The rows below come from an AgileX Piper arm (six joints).
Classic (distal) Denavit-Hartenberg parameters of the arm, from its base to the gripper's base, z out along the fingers. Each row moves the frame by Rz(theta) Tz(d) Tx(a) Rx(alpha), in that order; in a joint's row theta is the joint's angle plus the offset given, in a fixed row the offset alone. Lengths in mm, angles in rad.
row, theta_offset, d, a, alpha
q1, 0, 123, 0, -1.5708
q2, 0.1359, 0, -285, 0
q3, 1.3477, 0, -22, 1.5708
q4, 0, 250.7, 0, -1.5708
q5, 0, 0, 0, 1.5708
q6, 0, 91, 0, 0
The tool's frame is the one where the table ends.
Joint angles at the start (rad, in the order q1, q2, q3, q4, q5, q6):
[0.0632, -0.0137, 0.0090, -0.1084, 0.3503, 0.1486]
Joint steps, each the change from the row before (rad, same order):
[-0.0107, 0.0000, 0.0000, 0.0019, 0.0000, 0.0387]
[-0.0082, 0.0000, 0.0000, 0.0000, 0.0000, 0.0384]
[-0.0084, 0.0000, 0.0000, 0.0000, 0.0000, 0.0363]
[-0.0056, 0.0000, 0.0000, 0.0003, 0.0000, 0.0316]
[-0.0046, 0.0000, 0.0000, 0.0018, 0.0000, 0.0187]
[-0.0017, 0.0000, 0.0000, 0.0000, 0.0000, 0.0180]
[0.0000, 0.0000, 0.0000, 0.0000, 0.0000, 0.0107]
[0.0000, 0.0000, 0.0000, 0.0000, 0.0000, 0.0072]
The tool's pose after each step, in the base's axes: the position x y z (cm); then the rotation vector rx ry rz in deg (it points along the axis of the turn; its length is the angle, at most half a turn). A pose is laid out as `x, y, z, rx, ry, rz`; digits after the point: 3 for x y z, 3 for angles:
5.281, -0.055, 17.958, 3.292, 104.667, 3.733
5.281, -0.098, 17.958, 5.730, 104.583, 4.952
5.280, -0.143, 17.958, 8.068, 104.454, 6.078
5.279, -0.171, 17.957, 10.023, 104.313, 7.144
5.278, -0.190, 17.957, 11.303, 104.206, 7.813
5.277, -0.199, 17.957, 12.332, 104.111, 8.471
5.277, -0.199, 17.957, 12.890, 104.059, 8.902
5.277, -0.199, 17.957, 13.266, 104.022, 9.193

